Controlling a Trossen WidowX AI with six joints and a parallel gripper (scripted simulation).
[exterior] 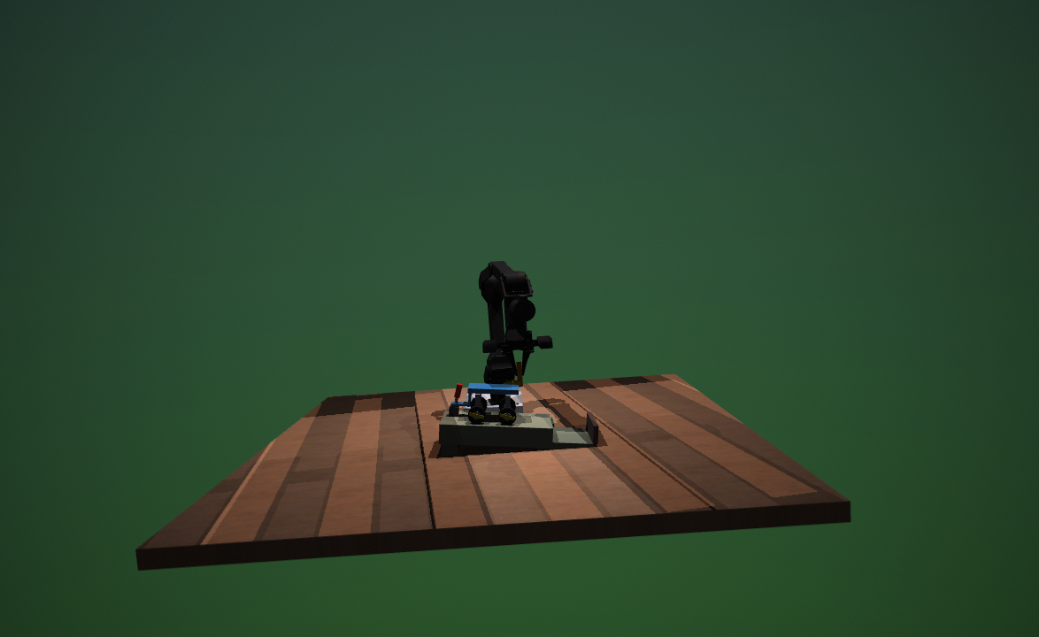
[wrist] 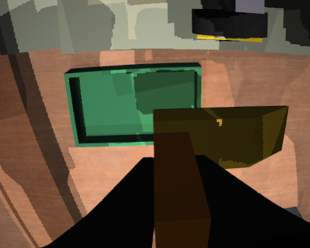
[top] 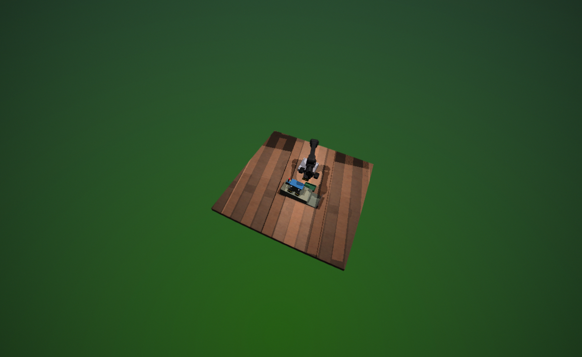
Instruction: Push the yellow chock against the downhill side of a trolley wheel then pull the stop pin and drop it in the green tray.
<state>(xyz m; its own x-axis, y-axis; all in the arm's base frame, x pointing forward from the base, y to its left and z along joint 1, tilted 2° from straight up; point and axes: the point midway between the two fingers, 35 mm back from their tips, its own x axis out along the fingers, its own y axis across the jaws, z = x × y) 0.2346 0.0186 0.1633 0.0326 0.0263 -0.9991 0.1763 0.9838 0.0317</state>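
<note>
The red-headed stop pin lies 18 cm to the right of my gripper tip, 5 cm ahead of it and 3 cm below it. Also, from my gripper tip: trolley: 9 cm to the right, 9 cm ahead, 5 cm below; ramp: 11 cm below, 9 cm to the right, 9 cm ahead; yellow chock: 2 cm to the right, 1 cm below.
</note>
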